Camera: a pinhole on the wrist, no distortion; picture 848 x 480 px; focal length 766.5 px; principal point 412.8 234.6 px. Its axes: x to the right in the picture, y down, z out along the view. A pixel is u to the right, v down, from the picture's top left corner.
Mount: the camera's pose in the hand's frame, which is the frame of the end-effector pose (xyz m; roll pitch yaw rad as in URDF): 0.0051 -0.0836 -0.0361 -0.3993 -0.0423 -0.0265
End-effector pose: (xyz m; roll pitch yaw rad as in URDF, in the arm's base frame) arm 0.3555 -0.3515 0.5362 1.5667 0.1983 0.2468
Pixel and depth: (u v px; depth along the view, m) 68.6 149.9 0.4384
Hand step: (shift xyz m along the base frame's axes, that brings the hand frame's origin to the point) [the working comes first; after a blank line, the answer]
In the camera's frame: -0.1969 -0.0484 0.4384

-0.0942 -0.4133 0.0890
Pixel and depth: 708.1 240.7 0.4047
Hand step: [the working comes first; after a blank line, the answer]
In the camera's frame: 0.1559 0.0032 0.4047

0.2396 -0.2918 0.0435
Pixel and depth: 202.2 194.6 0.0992
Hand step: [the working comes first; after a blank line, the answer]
In the camera's frame: -0.0273 -0.0052 0.0992

-0.0195 -0.0629 -0.0428
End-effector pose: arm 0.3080 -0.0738 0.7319 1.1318 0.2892 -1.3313
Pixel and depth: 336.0 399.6 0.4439
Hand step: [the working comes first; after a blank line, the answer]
In the camera's frame: -0.0445 0.0956 0.4439

-0.2100 -0.0928 0.3045
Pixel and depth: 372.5 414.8 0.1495
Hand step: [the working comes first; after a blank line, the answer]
In the camera's frame: -0.0079 0.0351 0.1495

-0.0723 -0.0250 0.0435
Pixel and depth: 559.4 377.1 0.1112
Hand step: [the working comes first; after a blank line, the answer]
In the camera's frame: 0.0213 0.0207 0.1112

-0.0552 -0.0387 -0.0017
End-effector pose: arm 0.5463 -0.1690 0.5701 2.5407 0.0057 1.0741
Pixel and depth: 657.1 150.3 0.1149
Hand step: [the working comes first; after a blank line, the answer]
In the camera's frame: 0.0366 -0.0126 0.1149

0.0183 0.0325 -0.0921
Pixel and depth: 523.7 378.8 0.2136
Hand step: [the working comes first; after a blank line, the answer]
In the camera's frame: 0.0309 0.0402 0.2136

0.1134 -0.0263 -0.1005
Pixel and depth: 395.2 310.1 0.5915
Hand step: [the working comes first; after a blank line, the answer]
In the camera's frame: -0.0136 0.0583 0.5915

0.3751 -0.2314 -0.2865
